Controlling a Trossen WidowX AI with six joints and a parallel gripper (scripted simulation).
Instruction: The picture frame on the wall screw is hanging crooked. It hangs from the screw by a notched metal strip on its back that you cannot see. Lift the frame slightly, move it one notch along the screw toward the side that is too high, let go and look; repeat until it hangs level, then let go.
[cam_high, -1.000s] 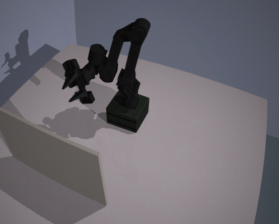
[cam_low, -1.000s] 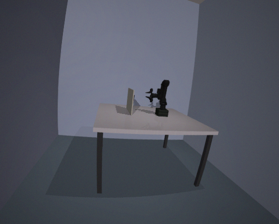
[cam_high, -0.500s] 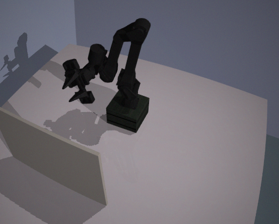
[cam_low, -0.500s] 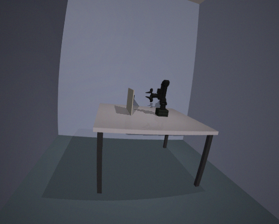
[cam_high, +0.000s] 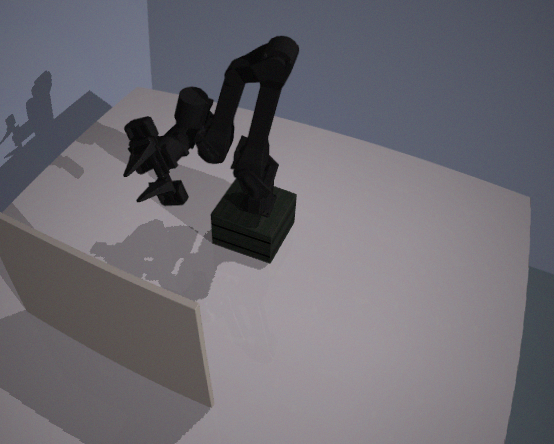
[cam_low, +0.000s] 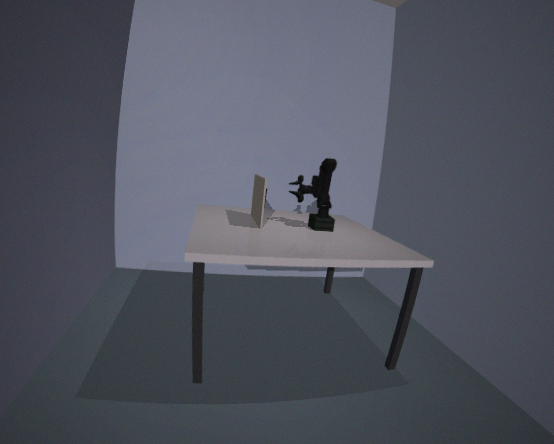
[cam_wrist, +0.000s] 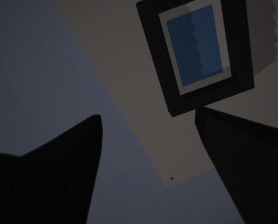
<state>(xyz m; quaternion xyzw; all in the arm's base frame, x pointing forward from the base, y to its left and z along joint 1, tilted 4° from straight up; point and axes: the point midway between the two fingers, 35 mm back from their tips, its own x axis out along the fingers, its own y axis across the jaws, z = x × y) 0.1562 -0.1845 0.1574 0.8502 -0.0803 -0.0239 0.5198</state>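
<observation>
Now: the picture frame 19 cm ahead of my gripper tip and 8 cm below it. Round my gripper tip: wall panel 20 cm ahead, 9 cm below.
</observation>
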